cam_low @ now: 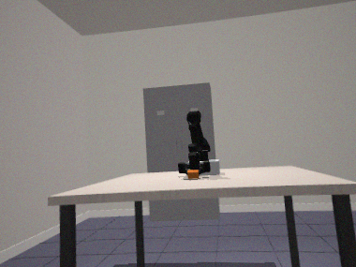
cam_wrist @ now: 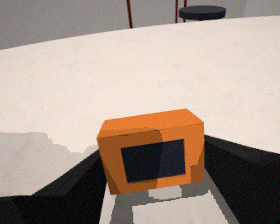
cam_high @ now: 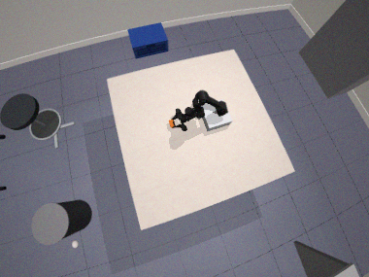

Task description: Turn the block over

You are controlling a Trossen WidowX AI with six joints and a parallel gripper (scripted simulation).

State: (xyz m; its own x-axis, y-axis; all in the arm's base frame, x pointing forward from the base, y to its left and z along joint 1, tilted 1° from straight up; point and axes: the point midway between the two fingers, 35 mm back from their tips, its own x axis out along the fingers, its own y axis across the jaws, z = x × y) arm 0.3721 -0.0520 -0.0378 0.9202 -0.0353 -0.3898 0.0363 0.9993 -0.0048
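My gripper tip is 10 mm past the orange block.
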